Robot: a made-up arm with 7 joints. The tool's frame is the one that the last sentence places.
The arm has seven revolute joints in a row. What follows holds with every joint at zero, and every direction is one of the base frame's. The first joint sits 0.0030 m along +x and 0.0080 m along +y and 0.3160 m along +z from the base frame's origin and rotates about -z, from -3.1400 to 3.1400 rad. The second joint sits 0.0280 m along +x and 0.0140 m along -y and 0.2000 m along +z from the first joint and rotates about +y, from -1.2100 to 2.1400 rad. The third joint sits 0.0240 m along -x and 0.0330 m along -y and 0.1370 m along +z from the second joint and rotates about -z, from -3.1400 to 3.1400 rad. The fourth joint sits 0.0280 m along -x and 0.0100 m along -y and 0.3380 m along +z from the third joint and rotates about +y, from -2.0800 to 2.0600 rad. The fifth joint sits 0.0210 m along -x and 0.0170 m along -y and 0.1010 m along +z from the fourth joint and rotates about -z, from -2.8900 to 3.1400 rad. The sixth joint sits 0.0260 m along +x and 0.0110 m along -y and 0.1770 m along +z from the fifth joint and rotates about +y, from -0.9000 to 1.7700 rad. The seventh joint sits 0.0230 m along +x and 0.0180 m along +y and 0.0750 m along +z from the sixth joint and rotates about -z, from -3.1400 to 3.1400 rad. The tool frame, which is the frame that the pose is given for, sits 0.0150 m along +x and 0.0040 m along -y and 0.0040 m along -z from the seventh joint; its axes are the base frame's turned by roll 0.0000, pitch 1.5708 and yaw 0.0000 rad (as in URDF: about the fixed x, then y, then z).
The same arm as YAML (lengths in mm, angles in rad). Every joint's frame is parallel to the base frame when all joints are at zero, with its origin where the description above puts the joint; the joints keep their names.
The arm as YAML. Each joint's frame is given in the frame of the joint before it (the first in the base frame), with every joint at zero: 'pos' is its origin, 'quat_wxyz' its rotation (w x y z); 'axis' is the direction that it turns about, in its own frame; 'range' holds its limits. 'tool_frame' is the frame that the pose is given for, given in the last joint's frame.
length_unit: mm
angle_unit: rad
joints:
  - joint: joint 1
    pos: [3.0, 8.0, 316.0]
    quat_wxyz: [1.0, 0.0, 0.0, 0.0]
    axis: [0.0, 0.0, -1.0]
    range: [-3.14, 3.14]
  - joint: joint 2
    pos: [28.0, -14.0, 200.0]
    quat_wxyz: [1.0, 0.0, 0.0, 0.0]
    axis: [0.0, 1.0, 0.0]
    range: [-1.21, 2.14]
  - joint: joint 3
    pos: [-24.0, -33.0, 137.0]
    quat_wxyz: [1.0, 0.0, 0.0, 0.0]
    axis: [0.0, 0.0, -1.0]
    range: [-3.14, 3.14]
  - joint: joint 4
    pos: [-28.0, -10.0, 338.0]
    quat_wxyz: [1.0, 0.0, 0.0, 0.0]
    axis: [0.0, 1.0, 0.0]
    range: [-2.08, 2.06]
  - joint: joint 5
    pos: [-21.0, -17.0, 101.0]
    quat_wxyz: [1.0, 0.0, 0.0, 0.0]
    axis: [0.0, 0.0, -1.0]
    range: [-2.89, 3.14]
  - joint: joint 6
    pos: [26.0, -11.0, 177.0]
    quat_wxyz: [1.0, 0.0, 0.0, 0.0]
    axis: [0.0, 1.0, 0.0]
    range: [-0.9, 1.77]
  - joint: joint 7
    pos: [23.0, 18.0, 75.0]
    quat_wxyz: [1.0, 0.0, 0.0, 0.0]
    axis: [0.0, 0.0, -1.0]
    range: [-3.14, 3.14]
tool_frame:
  pos: [15.0, -4.0, -4.0]
  quat_wxyz: [0.707105, 0.0, 0.707108, 0.0]

